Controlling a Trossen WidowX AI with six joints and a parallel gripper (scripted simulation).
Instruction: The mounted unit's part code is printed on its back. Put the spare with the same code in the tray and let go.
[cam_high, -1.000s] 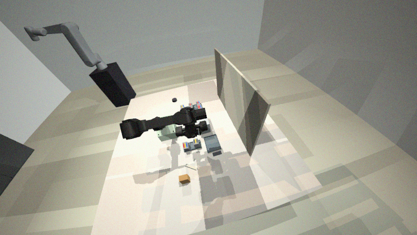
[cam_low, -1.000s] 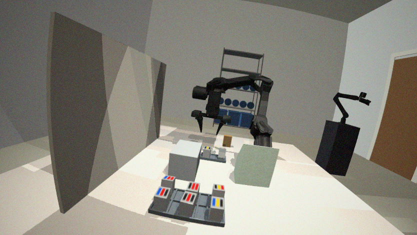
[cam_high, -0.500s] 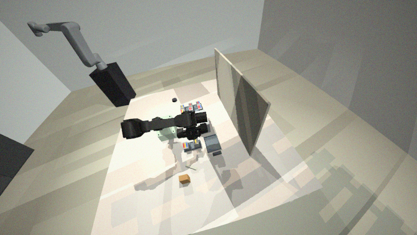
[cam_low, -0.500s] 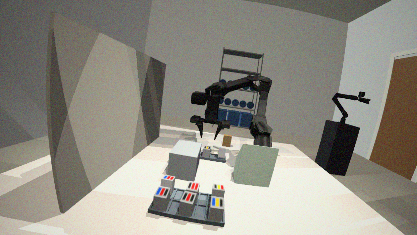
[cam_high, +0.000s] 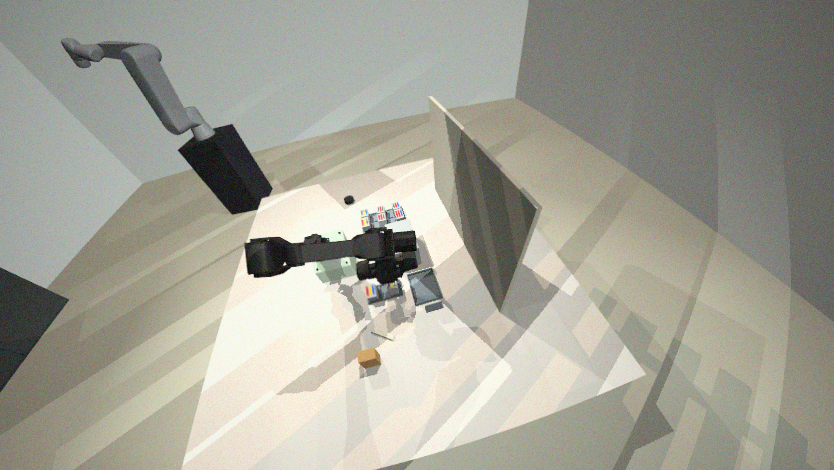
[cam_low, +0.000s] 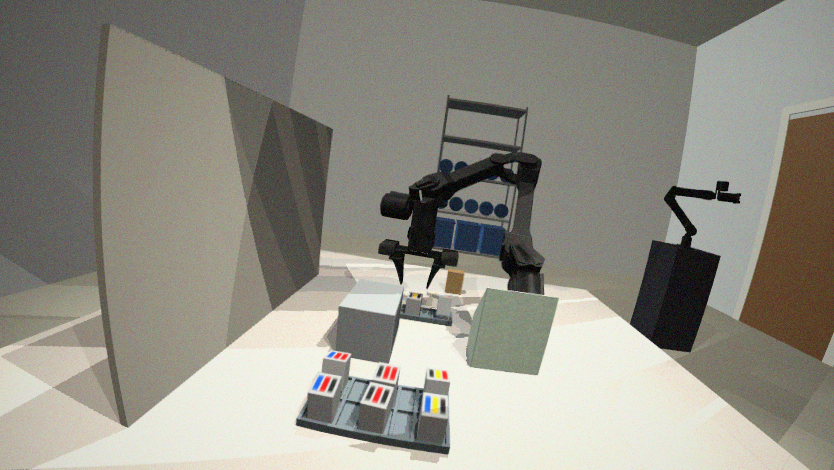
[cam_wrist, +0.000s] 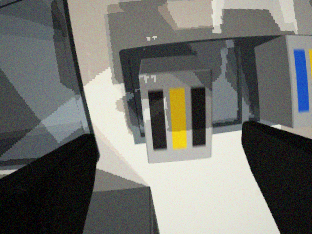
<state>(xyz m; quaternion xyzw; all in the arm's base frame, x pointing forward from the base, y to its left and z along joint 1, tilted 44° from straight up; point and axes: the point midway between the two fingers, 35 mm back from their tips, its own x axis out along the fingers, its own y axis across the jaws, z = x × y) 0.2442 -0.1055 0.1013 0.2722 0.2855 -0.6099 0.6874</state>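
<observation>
Now: gripper tip 1 cm past the grey spare block and 3 cm above it. From my gripper tip the other things lie so: thin stick (5 cm behind, 15 cm to the right, 7 cm below); tray (10 cm ahead, 1 cm to the right, 7 cm below); dark rack (4 cm behind, 7 cm below).
</observation>
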